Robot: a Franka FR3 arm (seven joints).
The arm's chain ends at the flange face. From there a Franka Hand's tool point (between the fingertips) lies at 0.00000 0.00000 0.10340 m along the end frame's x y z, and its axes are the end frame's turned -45 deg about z.
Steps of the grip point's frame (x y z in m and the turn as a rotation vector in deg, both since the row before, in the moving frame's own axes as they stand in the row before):
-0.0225, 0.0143, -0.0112, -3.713, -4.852, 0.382
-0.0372, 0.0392, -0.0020, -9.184, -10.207, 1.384
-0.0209, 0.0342, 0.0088, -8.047, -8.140, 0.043
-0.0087, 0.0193, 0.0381, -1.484, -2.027, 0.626
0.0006, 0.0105, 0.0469, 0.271, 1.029, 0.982
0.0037, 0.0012, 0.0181, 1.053, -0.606, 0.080
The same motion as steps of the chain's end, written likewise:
-0.0043, 0.0151, -0.0106, -6.056, -0.805, 0.382
0.0030, 0.0295, 0.0010, -13.712, -0.723, 1.384
0.0095, 0.0184, 0.0109, -11.446, -0.066, 0.043
0.0082, 0.0153, 0.0382, -2.483, -0.384, 0.626
0.0069, 0.0087, 0.0469, 0.919, 0.536, 0.982
0.0056, -0.0012, 0.0181, 0.316, -1.173, 0.080

